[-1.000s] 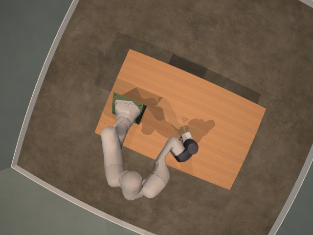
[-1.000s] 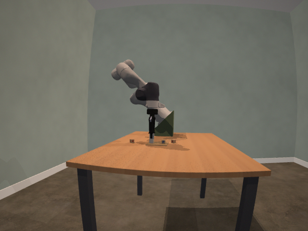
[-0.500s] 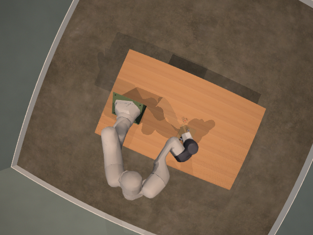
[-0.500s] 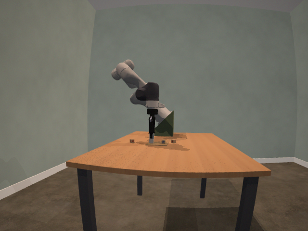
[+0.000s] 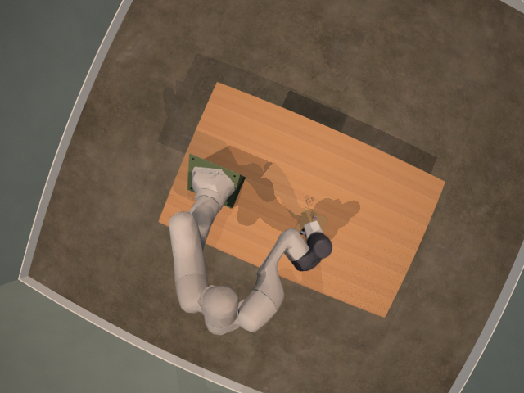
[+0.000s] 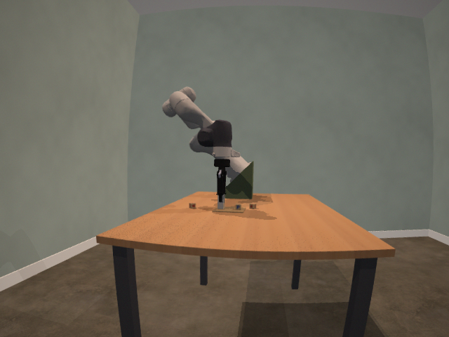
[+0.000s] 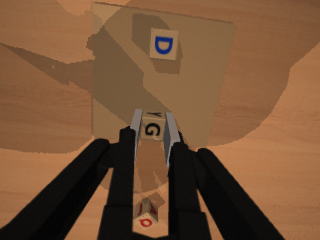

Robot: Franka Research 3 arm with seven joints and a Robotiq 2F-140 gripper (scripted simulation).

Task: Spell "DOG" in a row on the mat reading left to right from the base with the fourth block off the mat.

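Right now the G block is 20 mm below my hand. Also, from my hand: mat: 40 mm to the left, 40 mm below, 10 mm ahead.
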